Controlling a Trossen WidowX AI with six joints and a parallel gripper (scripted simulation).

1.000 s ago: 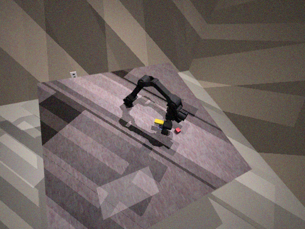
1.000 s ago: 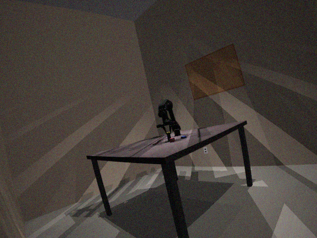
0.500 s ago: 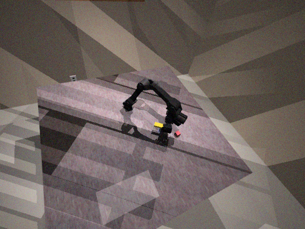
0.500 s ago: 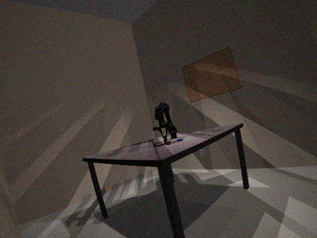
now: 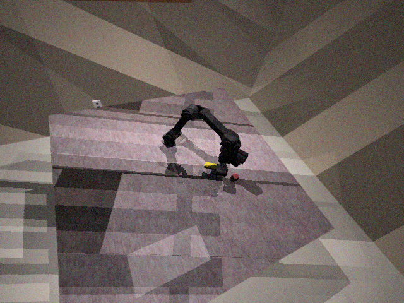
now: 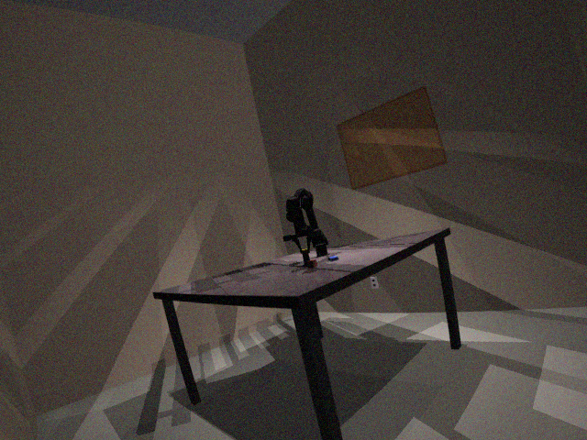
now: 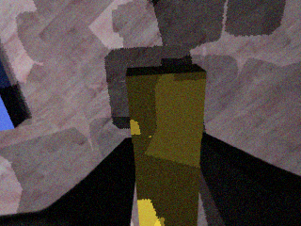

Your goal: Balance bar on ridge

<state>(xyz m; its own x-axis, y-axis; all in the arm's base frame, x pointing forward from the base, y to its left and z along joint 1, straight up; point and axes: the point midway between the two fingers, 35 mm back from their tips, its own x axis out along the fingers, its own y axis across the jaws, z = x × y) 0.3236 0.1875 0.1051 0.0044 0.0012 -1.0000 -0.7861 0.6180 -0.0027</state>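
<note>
My gripper tip is now 2 cm past the yellow bar and 2 cm to the left of it. Round my gripper tip: small red block (6 cm ahead, 8 cm to the left, 5 cm below); then blue block (9 cm behind, 9 cm to the left, 6 cm below).
</note>
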